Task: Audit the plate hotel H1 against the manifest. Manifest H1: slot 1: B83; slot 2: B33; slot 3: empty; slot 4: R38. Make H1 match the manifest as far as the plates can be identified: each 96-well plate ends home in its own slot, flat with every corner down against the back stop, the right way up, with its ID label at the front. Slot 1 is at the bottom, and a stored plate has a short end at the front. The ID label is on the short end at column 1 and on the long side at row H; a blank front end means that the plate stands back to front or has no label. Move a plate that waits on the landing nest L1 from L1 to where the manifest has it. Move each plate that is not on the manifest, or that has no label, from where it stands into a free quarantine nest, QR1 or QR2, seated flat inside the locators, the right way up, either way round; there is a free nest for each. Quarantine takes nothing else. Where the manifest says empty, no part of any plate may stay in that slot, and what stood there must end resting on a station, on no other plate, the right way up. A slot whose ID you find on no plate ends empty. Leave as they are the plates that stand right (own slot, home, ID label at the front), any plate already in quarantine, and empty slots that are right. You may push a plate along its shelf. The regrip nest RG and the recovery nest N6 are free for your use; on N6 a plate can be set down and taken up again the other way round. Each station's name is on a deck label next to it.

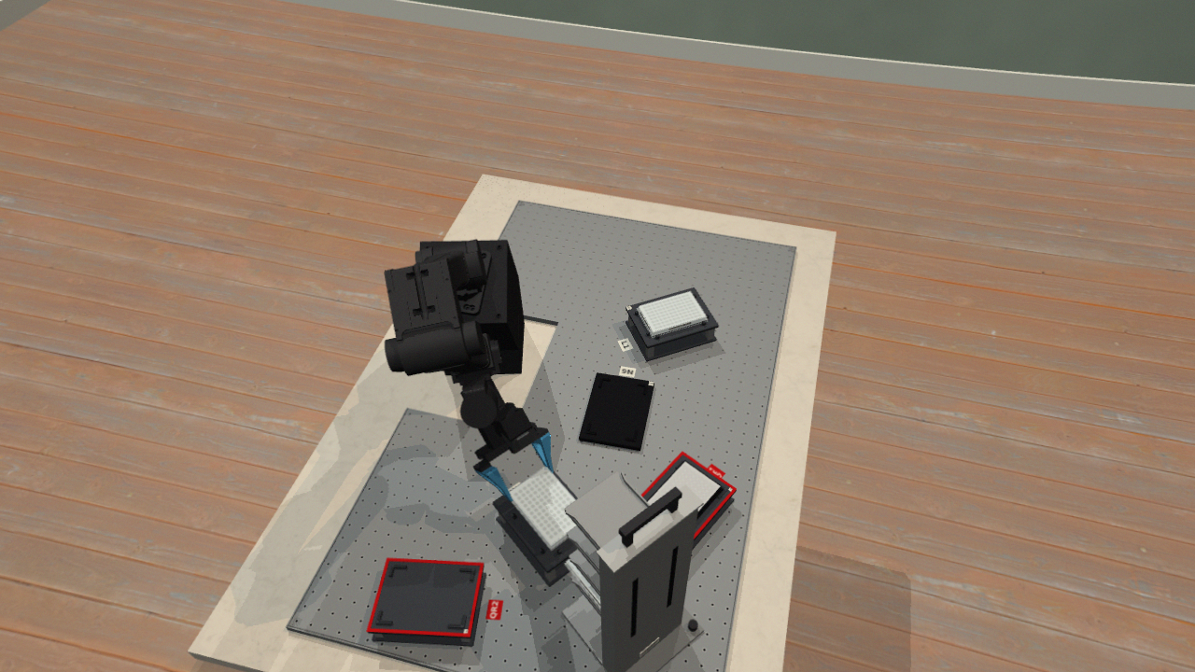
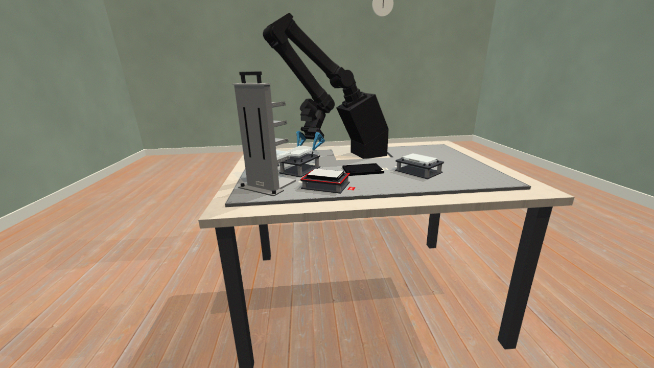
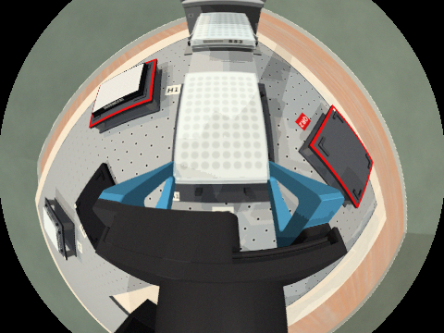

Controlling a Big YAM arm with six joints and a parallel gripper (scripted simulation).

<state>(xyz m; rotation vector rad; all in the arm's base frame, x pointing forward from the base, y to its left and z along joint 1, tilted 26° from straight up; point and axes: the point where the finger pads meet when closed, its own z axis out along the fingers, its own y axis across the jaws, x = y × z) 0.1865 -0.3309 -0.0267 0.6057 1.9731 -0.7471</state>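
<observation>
My gripper is now 40 mm to the left of the regrip nest RG, 40 mm short of it and 40 mm above it. The rest, counted from my hand: red-edged quarantine nest QR1: 260 mm ahead, 60 mm below, 40 mm to the left; H1 deck label: 190 mm ahead, 100 mm below, 50 mm to the right; red-edged quarantine nest QR2: 200 mm to the right, 130 mm behind, 60 mm below.
</observation>
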